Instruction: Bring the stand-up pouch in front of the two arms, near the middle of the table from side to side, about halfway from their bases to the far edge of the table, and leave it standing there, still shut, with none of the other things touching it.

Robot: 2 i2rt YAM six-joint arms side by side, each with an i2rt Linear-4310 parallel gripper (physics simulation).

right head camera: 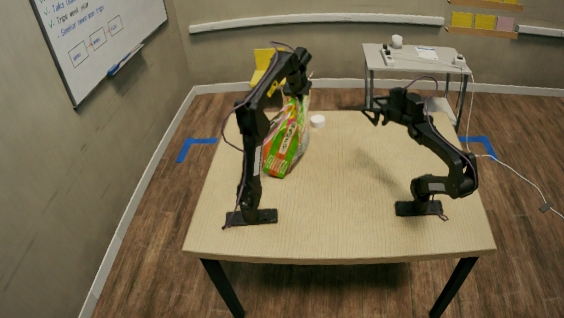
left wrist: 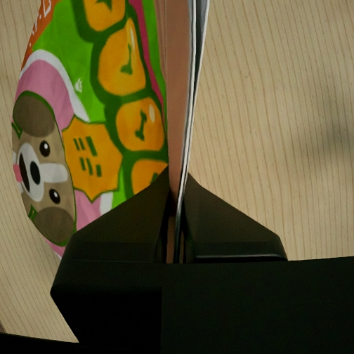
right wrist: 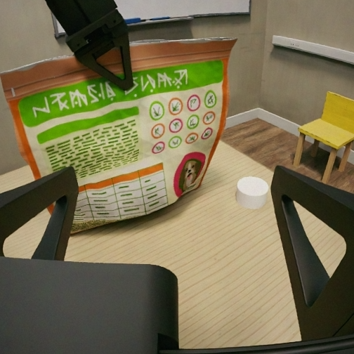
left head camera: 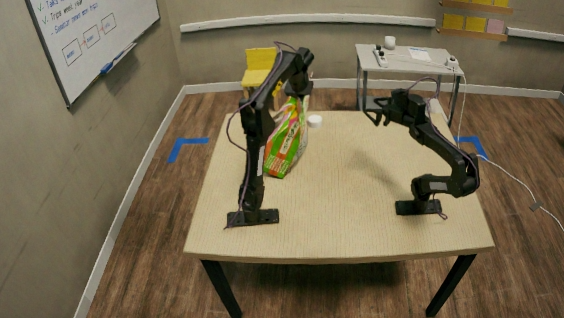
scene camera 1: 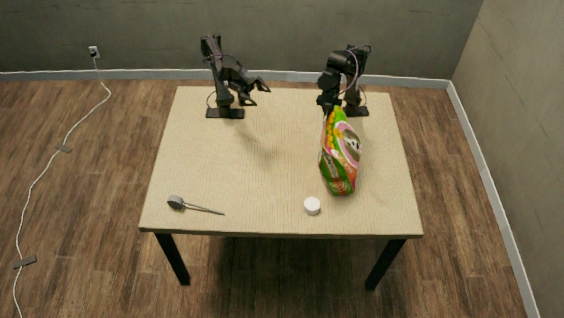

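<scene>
The stand-up pouch (left head camera: 287,142) (right head camera: 286,145) (scene camera 1: 340,155) (left wrist: 97,112) (right wrist: 125,145), green, orange and white, is held upright, somewhat tilted, left of the table's middle in the head views. Its top looks shut. Whether its bottom touches the table is unclear. My left gripper (left head camera: 299,96) (right head camera: 298,95) (scene camera 1: 327,111) (left wrist: 174,176) (right wrist: 128,87) is shut on the pouch's top edge. My right gripper (left head camera: 372,110) (right head camera: 371,110) (scene camera 1: 263,98) (right wrist: 174,177) is open and empty, apart from the pouch, above the table's right part in the head views.
A white round puck (left head camera: 314,121) (right head camera: 317,121) (scene camera 1: 312,205) (right wrist: 252,192) lies near the pouch, apart from it, toward the table's far edge. A grey scoop with a thin handle (scene camera 1: 175,202) lies near the front left corner in the scene view. A yellow chair (right wrist: 327,125) stands beyond the table.
</scene>
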